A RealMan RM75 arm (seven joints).
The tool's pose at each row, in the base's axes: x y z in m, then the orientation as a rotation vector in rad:
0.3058 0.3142 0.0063 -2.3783 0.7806 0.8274
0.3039 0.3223 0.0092 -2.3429 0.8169 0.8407
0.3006 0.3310 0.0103 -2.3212 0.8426 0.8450
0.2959 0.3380 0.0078 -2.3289 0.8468 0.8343
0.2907 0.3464 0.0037 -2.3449 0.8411 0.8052
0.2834 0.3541 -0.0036 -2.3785 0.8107 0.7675
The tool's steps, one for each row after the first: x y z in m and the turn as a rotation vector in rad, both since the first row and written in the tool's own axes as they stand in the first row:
-0.0060 -0.0053 0.0037 0.0240 -0.0138 0.0291
-0.0119 -0.0096 0.0095 0.0401 -0.0191 0.0487
-0.0158 -0.0108 0.0173 0.0384 -0.0085 0.0489
-0.0193 -0.0123 0.0273 0.0379 0.0136 0.0373
-0.0218 -0.0111 0.0399 0.0259 0.0420 0.0060

